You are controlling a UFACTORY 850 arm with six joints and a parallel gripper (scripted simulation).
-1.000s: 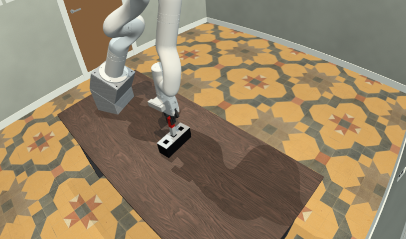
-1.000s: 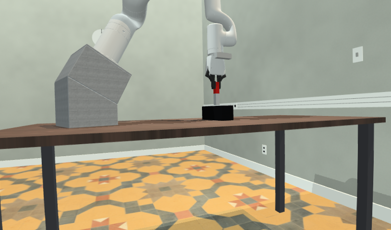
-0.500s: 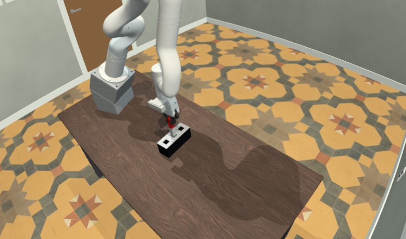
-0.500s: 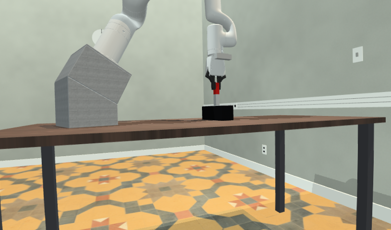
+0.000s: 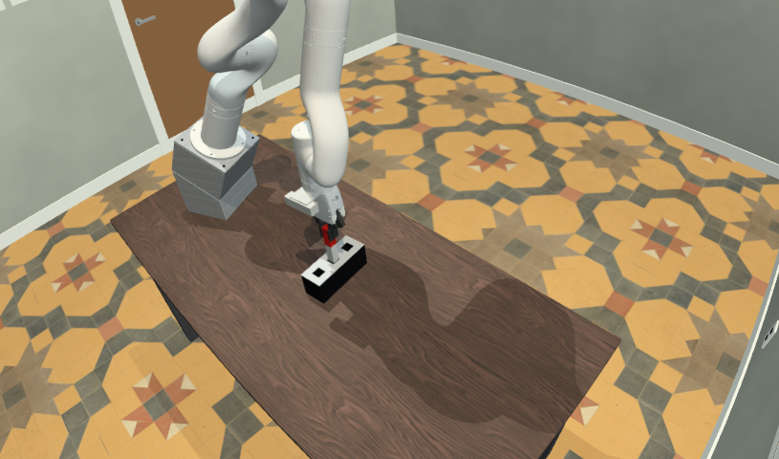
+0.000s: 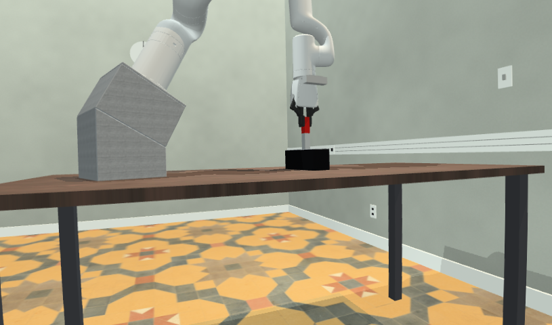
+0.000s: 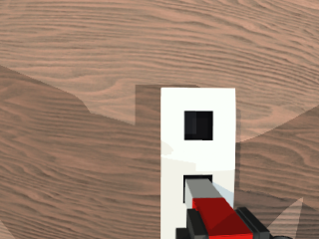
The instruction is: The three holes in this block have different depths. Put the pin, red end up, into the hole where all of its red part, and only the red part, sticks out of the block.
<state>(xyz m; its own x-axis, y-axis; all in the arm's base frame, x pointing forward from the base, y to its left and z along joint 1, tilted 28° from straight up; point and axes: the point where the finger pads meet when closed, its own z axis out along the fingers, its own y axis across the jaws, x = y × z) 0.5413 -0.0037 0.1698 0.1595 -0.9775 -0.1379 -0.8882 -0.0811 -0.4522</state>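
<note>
Now: hand 14 cm above the black block. Round my hand: pin 1 cm below.
</note>
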